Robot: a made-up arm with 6 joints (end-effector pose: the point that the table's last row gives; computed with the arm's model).
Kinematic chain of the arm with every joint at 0, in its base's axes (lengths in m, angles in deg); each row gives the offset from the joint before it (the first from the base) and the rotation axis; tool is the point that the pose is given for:
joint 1: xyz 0 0 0.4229 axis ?
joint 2: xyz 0 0 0 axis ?
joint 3: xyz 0 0 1.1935 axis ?
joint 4: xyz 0 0 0 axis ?
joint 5: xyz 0.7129 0 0 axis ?
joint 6: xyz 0 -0.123 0 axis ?
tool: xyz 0 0 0
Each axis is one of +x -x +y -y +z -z.
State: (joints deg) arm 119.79 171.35 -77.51 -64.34 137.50 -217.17
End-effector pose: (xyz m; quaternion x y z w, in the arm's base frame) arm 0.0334 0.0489 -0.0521 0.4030 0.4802 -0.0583 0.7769
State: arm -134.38 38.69 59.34 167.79 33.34 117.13
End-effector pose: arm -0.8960 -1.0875 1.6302 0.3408 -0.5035 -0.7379 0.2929
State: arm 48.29 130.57 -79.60 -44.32 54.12 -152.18
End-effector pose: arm 0.2876 0.1904 0.0793 0.1366 0.0024 -0.7444 0.6536
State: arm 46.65 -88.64 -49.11 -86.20 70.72 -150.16
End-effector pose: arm -0.3821 -0.4166 0.8103 -0.6574 0.0778 -0.2789 0.6957
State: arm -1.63 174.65 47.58 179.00 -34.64 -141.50
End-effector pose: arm -0.3131 0.1319 -1.3355 -0.2171 0.6875 0.2206 0.6569
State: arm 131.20 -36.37 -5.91 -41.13 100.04 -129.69
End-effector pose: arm 0.1041 0.0217 1.6756 -0.6916 -0.2105 -0.1967 0.6623
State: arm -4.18 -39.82 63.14 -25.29 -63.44 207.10
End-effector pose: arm -0.8788 -0.0473 2.0461 0.9031 0.1012 0.3645 0.2034
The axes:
joint 1: +z
joint 2: +y
joint 3: -y
joint 4: -x
joint 5: -y
joint 6: -x

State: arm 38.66 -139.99 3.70 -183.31 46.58 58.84
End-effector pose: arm -1.1278 -0.7450 -0.0748 0.6562 -0.1333 0.7375 0.0881
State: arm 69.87 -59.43 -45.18 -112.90 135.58 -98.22
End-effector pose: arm -0.1512 -0.2734 1.0956 -0.8228 0.5213 0.1820 0.1345
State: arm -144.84 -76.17 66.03 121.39 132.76 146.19
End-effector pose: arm 1.4975 0.9764 1.0622 -0.0017 0.0964 -0.7908 0.6044
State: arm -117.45 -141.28 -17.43 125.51 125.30 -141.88
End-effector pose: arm 0.6289 1.0557 0.0280 -0.3743 0.3996 -0.4588 0.6998
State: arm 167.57 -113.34 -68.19 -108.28 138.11 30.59
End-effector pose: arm 0.4900 -0.1475 0.3731 0.4661 0.4952 0.0523 0.7313
